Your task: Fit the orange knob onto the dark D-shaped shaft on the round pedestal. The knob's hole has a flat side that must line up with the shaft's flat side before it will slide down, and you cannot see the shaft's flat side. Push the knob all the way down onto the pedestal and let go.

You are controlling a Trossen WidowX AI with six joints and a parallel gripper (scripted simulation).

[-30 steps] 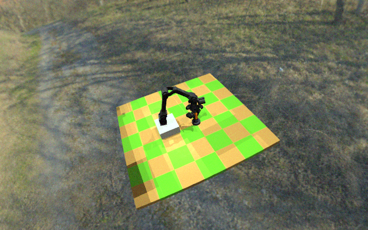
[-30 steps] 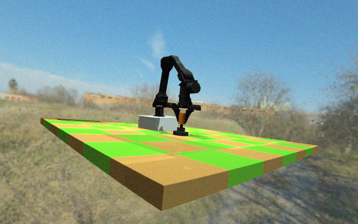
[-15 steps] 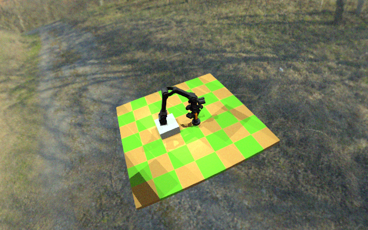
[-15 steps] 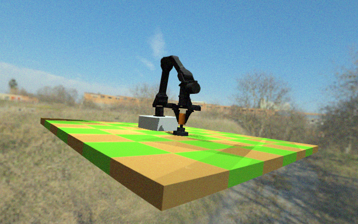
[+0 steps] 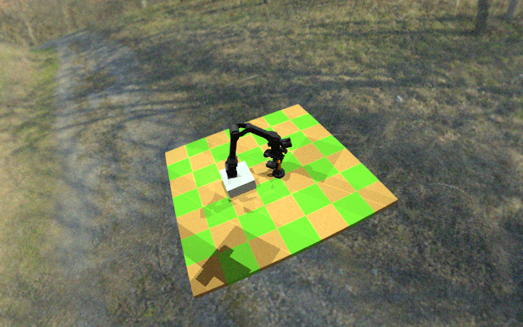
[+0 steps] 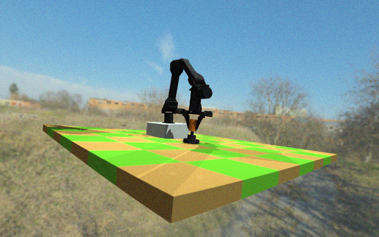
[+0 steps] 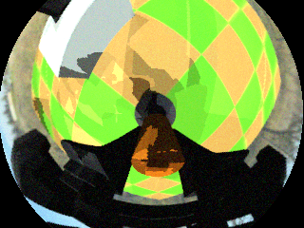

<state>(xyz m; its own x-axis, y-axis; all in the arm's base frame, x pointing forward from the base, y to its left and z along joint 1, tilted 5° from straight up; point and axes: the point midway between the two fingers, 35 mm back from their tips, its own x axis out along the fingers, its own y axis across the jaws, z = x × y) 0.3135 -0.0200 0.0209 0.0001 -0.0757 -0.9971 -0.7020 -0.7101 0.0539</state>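
Now: gripper tip 2 cm below the orange knob. The rest, counted from my gripper tip: round dark pedestal 4 cm below.
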